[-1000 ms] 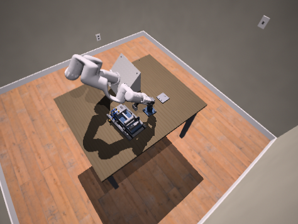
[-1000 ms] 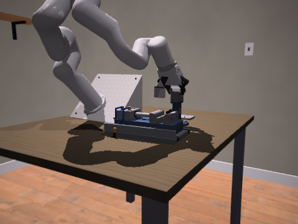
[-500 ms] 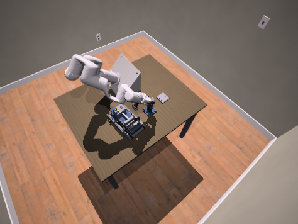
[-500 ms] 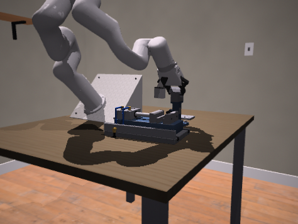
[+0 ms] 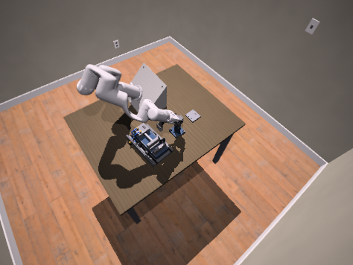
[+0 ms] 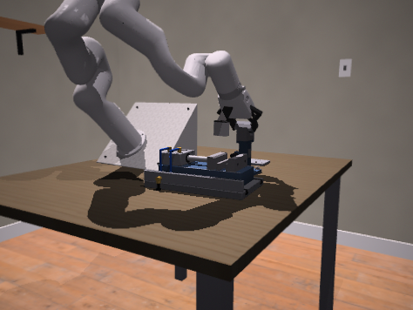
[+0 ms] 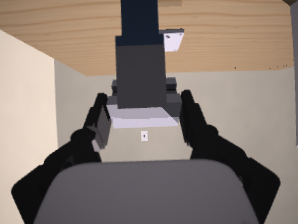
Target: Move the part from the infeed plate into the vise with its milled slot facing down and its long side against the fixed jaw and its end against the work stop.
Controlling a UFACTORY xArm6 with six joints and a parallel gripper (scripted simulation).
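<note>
My hand is 10 mm above the part. Round my hand: moving jaw 40 mm ahead, 210 mm to the right, 90 mm below; then cylinder rod 10 mm behind, 220 mm to the right, 90 mm below; then work stop 70 mm ahead, 160 mm to the right, 80 mm below.
</note>
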